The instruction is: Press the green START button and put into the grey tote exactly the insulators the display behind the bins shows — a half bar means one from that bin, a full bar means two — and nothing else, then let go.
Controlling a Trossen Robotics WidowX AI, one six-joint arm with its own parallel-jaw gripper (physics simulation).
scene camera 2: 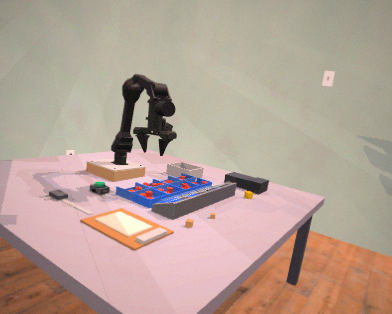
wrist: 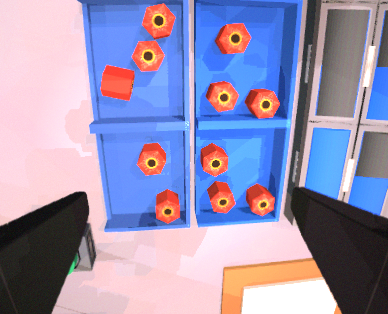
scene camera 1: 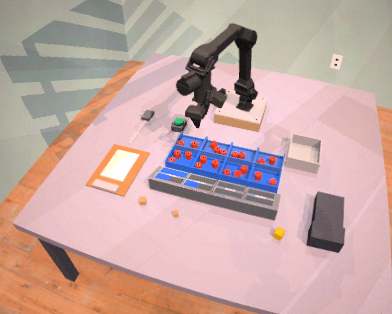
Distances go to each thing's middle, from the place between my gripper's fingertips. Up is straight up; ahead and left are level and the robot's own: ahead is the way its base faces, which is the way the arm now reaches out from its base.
The grey tote [scene camera 1: 304, 153] is 37 cm to the left of my hand, 18 cm behind it and 14 cm below it. The rest, counted from my hand: dark box [scene camera 1: 326, 232] 54 cm to the left, 14 cm below, 10 cm ahead.
